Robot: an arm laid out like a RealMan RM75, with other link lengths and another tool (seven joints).
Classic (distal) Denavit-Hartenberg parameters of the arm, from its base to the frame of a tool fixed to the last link. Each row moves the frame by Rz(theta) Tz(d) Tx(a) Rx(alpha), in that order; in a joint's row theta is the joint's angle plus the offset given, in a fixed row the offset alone. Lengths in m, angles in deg.
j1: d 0.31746, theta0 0, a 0, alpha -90
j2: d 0, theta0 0, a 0, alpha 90
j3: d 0.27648, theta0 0, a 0, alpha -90
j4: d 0, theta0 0, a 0, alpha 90
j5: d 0.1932, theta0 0, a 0, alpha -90
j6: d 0, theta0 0, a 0, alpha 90
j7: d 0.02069, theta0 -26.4, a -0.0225, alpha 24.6
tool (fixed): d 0.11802, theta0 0, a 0, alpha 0
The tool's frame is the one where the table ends.
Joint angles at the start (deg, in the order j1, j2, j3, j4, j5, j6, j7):
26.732 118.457 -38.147 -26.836 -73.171 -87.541 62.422
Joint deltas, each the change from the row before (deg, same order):
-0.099 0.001 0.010 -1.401 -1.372 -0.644 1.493
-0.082 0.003 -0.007 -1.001 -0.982 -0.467 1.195
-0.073 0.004 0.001 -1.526 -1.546 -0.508 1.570
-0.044 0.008 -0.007 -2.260 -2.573 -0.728 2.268
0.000 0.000 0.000 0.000 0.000 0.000 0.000
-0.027 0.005 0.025 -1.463 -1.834 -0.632 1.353
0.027 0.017 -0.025 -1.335 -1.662 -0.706 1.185
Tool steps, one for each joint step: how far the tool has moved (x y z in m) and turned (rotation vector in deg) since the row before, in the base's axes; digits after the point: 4 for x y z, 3 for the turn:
-0.0031 0.0004 0.0009 -1.177 -0.507 0.973
-0.0020 0.0002 0.0005 -0.956 -0.302 0.619
-0.0031 0.0007 0.0007 -1.300 -0.757 0.818
-0.0048 0.0011 0.0001 -2.110 -1.449 1.142
0.0000 0.0000 0.0000 0.000 0.000 0.000
-0.0032 0.0003 -0.0003 -1.433 -1.130 0.819
-0.0035 0.0002 -0.0005 -1.357 -1.062 0.885

